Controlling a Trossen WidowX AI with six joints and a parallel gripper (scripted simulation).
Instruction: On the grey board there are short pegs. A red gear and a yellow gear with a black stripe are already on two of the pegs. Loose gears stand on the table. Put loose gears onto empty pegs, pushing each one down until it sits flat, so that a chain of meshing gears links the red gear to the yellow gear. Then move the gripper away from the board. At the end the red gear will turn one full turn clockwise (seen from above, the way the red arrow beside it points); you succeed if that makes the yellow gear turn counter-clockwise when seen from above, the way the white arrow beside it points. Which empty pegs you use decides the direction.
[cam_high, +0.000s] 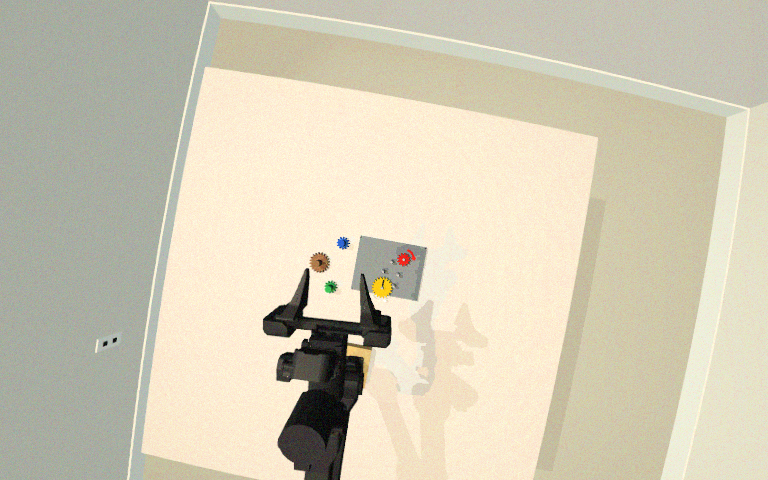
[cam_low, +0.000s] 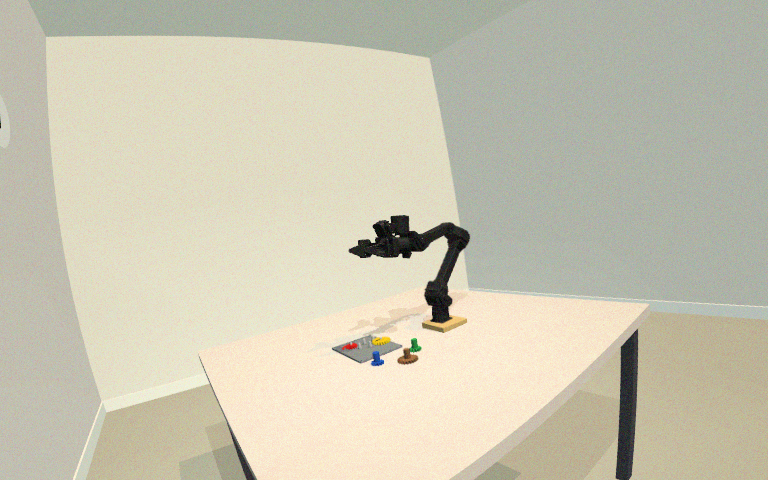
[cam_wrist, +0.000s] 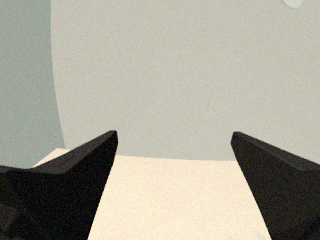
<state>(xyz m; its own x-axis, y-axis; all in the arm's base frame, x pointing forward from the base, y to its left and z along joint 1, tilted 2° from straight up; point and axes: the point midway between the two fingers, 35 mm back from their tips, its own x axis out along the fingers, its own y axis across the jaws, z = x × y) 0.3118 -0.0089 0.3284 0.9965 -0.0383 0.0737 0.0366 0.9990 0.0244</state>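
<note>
The blue gear lies 34 cm below my gripper tip, 5 cm to the left of it and 3 cm ahead of it. Round my gripper tip: brown gear 34 cm below, 12 cm to the left, 3 cm behind; then yellow gear 34 cm below, 9 cm behind, 7 cm to the right; then green gear 34 cm below, 10 cm behind, 8 cm to the left.
</note>
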